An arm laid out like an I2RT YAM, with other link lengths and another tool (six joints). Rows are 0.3 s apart.
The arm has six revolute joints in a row. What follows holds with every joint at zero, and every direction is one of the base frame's.
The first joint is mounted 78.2 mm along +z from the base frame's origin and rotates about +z.
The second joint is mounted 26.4 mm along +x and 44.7 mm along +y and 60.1 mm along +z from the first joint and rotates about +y.
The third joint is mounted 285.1 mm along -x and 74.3 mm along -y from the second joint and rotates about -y.
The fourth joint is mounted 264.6 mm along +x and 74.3 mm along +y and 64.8 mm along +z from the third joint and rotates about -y.
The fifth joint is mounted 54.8 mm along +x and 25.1 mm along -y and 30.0 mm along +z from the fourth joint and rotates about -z.
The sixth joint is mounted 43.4 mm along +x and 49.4 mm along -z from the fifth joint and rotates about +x.
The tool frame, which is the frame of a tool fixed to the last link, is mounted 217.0 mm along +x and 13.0 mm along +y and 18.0 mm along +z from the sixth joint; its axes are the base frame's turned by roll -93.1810, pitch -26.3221 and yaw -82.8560 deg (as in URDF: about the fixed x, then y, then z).
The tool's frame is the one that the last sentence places.
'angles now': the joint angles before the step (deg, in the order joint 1, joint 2, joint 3, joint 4, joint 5, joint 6). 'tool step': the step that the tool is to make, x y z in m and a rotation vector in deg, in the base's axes. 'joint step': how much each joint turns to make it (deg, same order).
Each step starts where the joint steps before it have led.
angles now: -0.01, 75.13, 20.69, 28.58, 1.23, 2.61
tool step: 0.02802, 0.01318, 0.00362, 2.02, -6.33, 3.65
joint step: -1.43, 11.24, -0.37, 17.92, -5.49, -0.02
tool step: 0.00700, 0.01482, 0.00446, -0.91, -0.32, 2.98
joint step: 0.78, 0.87, 1.94, -0.88, -1.78, -1.59
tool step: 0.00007, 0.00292, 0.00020, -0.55, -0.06, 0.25
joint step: 0.62, 0.00, 0.09, -0.07, 0.53, -0.40
